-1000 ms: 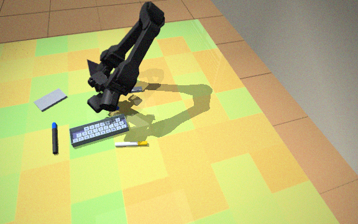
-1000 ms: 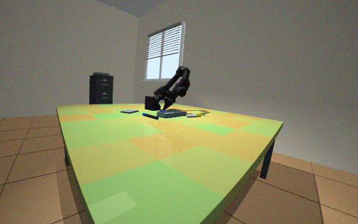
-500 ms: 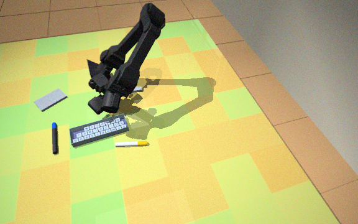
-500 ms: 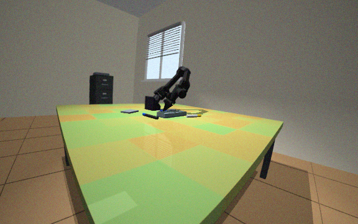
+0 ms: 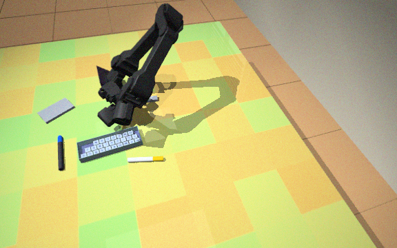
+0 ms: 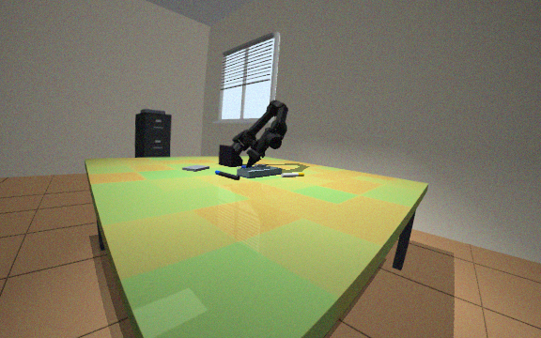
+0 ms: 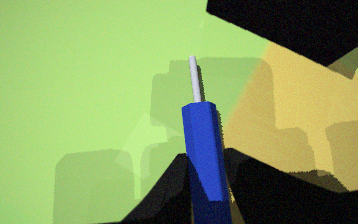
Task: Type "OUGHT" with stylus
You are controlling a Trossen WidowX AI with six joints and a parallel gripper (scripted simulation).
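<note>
Now: the small grey block 30 mm behind my gripper tip and 130 mm to the left of it. From my gripper tip the other things lie so: grey stylus tip (40 mm behind, 20 mm to the right); stylus (10 mm behind, 10 mm to the right); flat grey slab (100 mm behind, 230 mm to the right).
</note>
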